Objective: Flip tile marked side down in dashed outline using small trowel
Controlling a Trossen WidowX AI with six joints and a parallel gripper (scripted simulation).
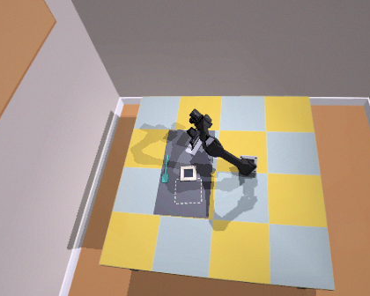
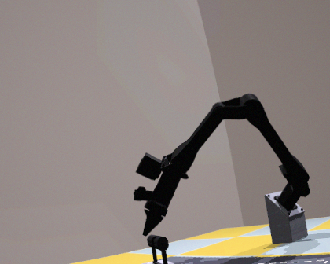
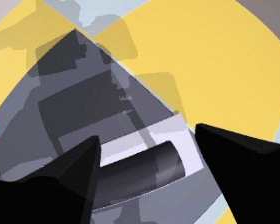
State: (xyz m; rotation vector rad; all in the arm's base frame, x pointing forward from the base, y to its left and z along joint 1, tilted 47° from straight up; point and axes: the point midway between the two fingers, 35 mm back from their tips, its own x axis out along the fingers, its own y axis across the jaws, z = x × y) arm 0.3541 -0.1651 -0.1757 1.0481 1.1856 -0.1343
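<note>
My gripper tip is 1 cm short of the tile, 30 cm to the right of it and 9 cm above it. Also, from my gripper tip: teal trowel: 17 cm ahead, 30 cm to the left, 9 cm below.
</note>
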